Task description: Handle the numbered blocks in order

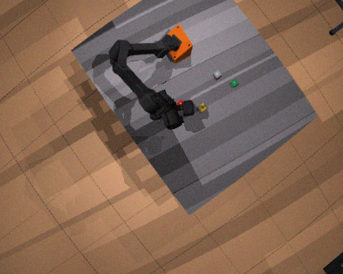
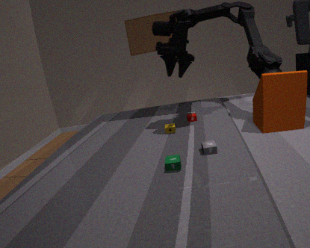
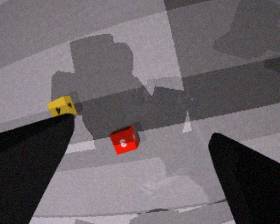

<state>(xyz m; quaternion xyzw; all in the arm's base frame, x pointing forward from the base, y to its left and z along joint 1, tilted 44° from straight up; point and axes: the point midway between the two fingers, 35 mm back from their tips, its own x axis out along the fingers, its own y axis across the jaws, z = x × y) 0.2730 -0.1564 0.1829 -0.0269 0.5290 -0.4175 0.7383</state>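
My gripper tip is now 70 mm short of the green block, 350 mm to the right of it and 150 mm above it. The rest, counted from my gripper tip: grey block: 20 mm behind, 310 mm to the left, 150 mm below; red block: 30 mm behind, 70 mm to the left, 150 mm below; yellow block: 50 mm ahead, 140 mm to the left, 150 mm below.
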